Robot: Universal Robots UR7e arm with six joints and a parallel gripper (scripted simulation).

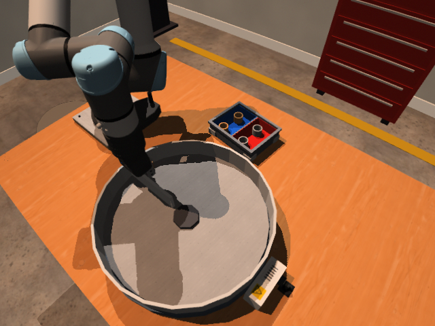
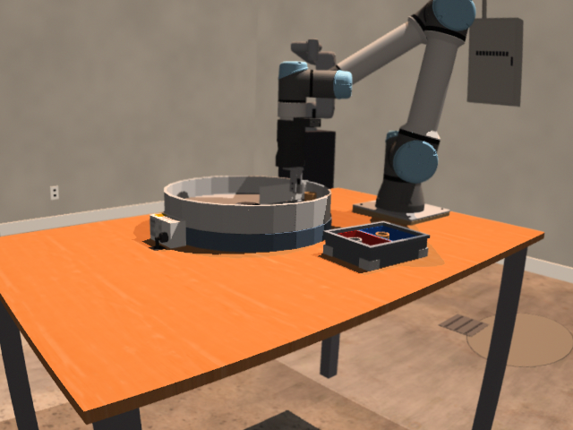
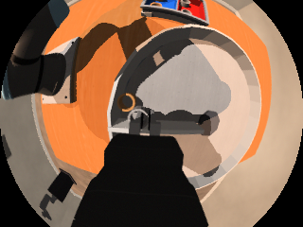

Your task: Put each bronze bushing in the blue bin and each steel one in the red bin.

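The bin is 7 cm ahead of my hand, 33 cm to the left of it and 8 cm below it. The rest, counted from my hand: turntable (15 cm ahead, 2 cm to the right, 5 cm below).
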